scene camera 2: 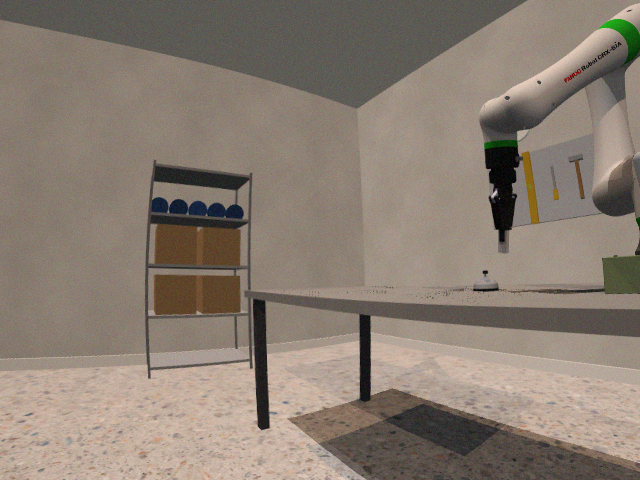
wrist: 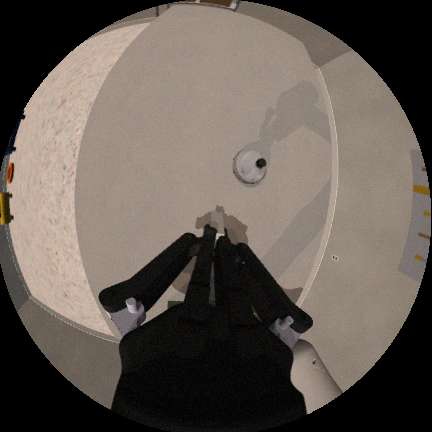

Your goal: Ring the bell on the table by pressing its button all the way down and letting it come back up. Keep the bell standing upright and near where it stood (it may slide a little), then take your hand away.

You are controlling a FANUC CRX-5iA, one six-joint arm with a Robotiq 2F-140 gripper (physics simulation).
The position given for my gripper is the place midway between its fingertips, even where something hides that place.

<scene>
my gripper: scene camera 2 503, 252; wrist 214, 219
</scene>
